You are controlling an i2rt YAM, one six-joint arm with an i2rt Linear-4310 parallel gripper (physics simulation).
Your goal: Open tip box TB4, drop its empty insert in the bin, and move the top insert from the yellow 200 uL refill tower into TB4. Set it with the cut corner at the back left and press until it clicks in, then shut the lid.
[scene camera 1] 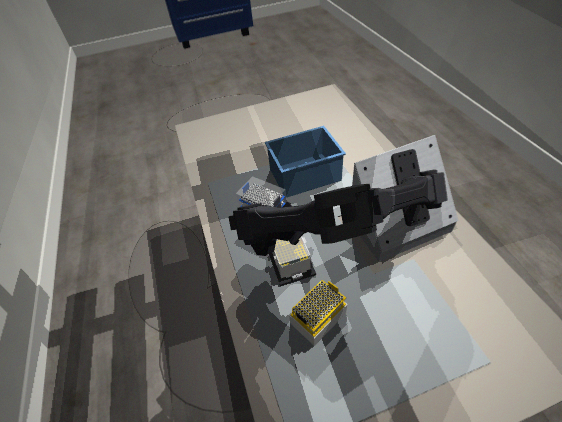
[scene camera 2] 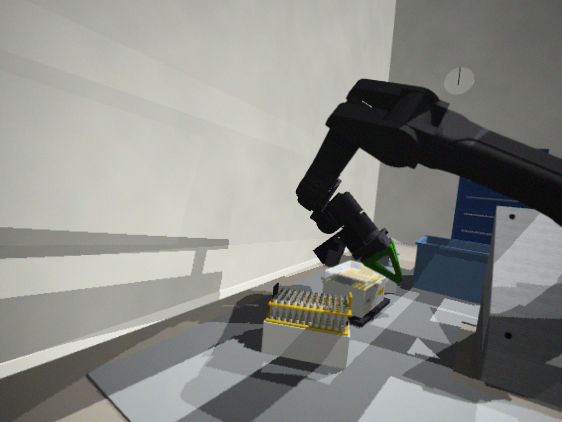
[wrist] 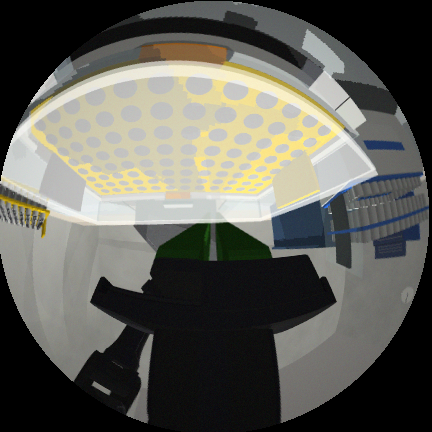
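The tip box stands on a black holder. Its clear lid covers the perforated yellow insert; I cannot tell whether the lid is fully down. No TB4 label is legible. The yellow refill tower stands nearby, with its top insert full of tips, and part of it shows at the left in the wrist view. My gripper is shut and empty, with green fingertips beside the box at lid height. The arm hides the fingertips in scene camera 1.
The blue bin stands beyond the tip box. A blue refill tower stands left of the bin in scene camera 1. The arm's metal mount is at the right. A grey mat lies beneath the boxes.
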